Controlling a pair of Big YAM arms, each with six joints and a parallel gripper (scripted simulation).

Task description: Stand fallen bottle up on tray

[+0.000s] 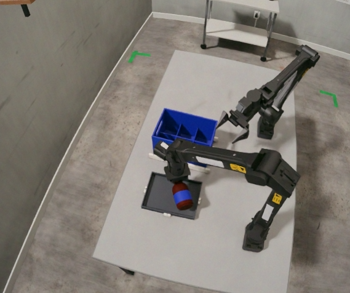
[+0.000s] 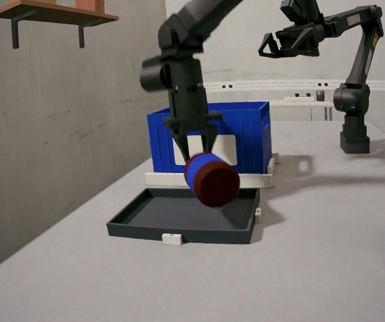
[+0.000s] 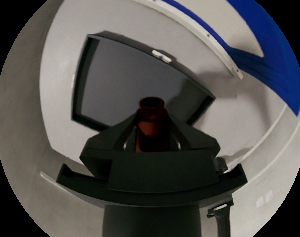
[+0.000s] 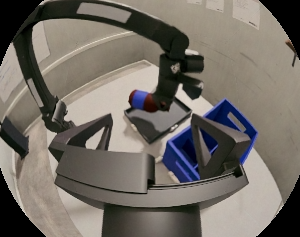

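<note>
Now: left hand 5 cm to the right of the bottle and 3 cm past it. From my left hand the other things lie so: tray 9 cm below, 4 cm to the left, 1 cm ahead; blue crate 23 cm to the right, 2 cm ahead, 1 cm below.
</note>
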